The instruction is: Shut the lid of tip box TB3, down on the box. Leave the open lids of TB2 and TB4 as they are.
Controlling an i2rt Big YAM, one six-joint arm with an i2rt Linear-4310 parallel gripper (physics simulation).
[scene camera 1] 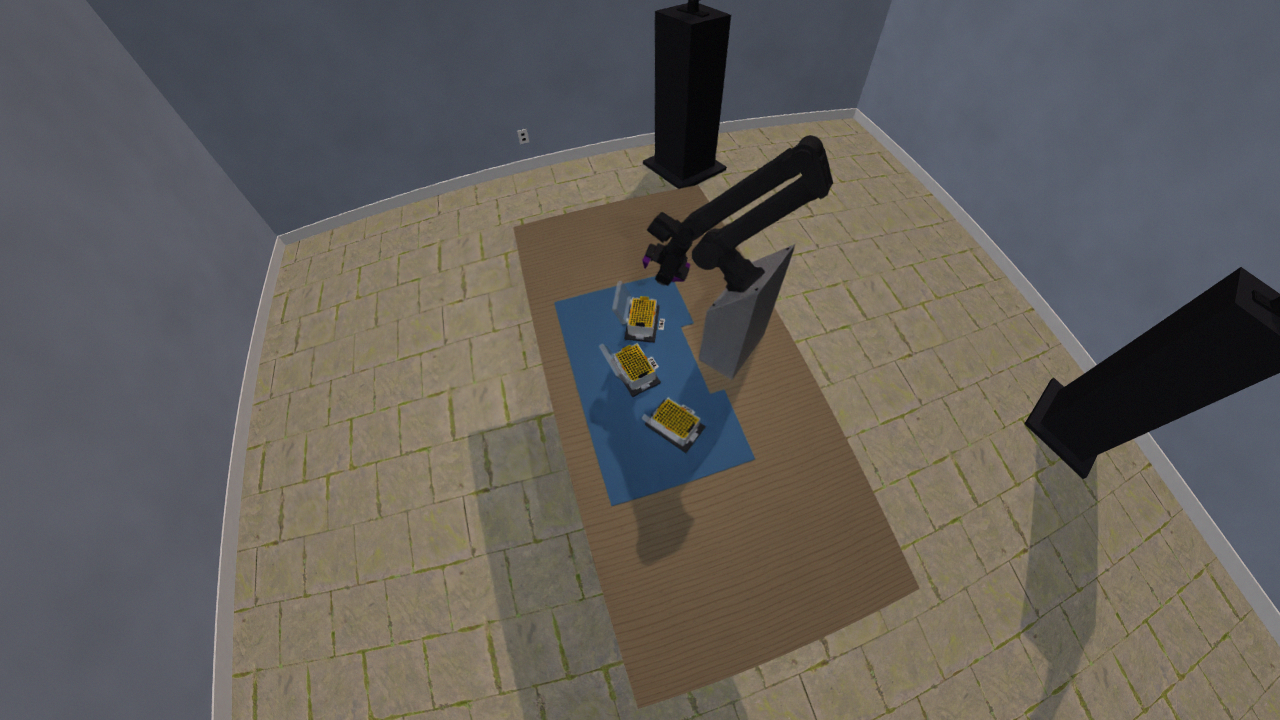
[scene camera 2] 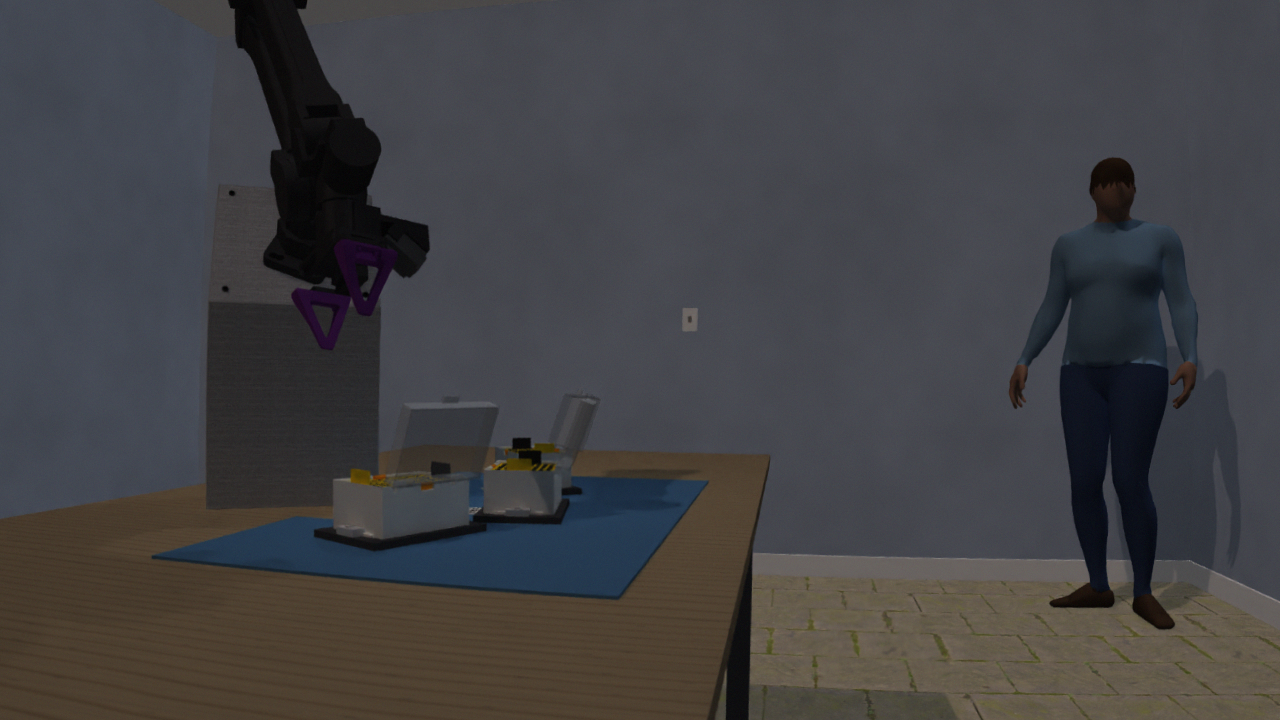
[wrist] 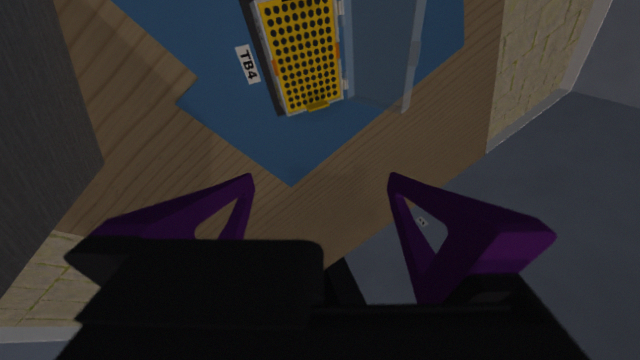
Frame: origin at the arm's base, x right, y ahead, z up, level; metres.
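Seen in the pictures: gripper, between the fingertips: (scene camera 2: pixel 345 332) (wrist: pixel 320 180); arm's base, origin of its link: (scene camera 1: pixel 746 281) (scene camera 2: pixel 308 247).
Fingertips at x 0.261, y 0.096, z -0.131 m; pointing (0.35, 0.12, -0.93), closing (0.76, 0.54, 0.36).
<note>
Offsets run from my fingertips to a thing's middle. "spot": to the spot under its first point. Level surfaces: height alone.
My gripper (scene camera 1: pixel 665 267) (scene camera 2: pixel 346 329) (wrist: pixel 320 180) is open and empty, high above the table near the far corner of the mat, nearest to TB4. TB4 {dy +0.065, dx +0.009, dz -0.154 m} (scene camera 1: pixel 641 312) (wrist: pixel 305 55) is the farthest box in scene camera 1; its clear lid {dy +0.111, dx +0.056, dz -0.114 m} (scene camera 1: pixel 617 296) (wrist: pixel 382 55) stands open. The middle box {dy +0.194, dx -0.133, dz -0.186 m} (scene camera 1: pixel 635 362) (scene camera 2: pixel 521 490) has its lid {spot: dy +0.286, dx -0.112, dz -0.076 m} (scene camera 1: pixel 608 358) raised too. The nearest box {dy +0.056, dx +0.000, dz -0.186 m} (scene camera 1: pixel 676 419) (scene camera 2: pixel 402 507) has an upright clear lid {spot: dy +0.116, dx +0.067, dz -0.109 m} (scene camera 2: pixel 447 438). The labels of these two are too small to read, so I cannot tell TB3 from TB2 by label.
The boxes stand on a blue mat {dz -0.219 m} (scene camera 1: pixel 644 474) (scene camera 2: pixel 572 568) on a wooden table {dz -0.222 m} (scene camera 1: pixel 769 555) (scene camera 2: pixel 268 644). The arm's grey mount (scene camera 1: pixel 742 331) (scene camera 2: pixel 290 402) stands beside the mat. A person (scene camera 2: pixel 1114 295) stands beyond the table. Two black pillars (scene camera 1: pixel 689 98) (scene camera 1: pixel 1154 376) stand on the floor.
</note>
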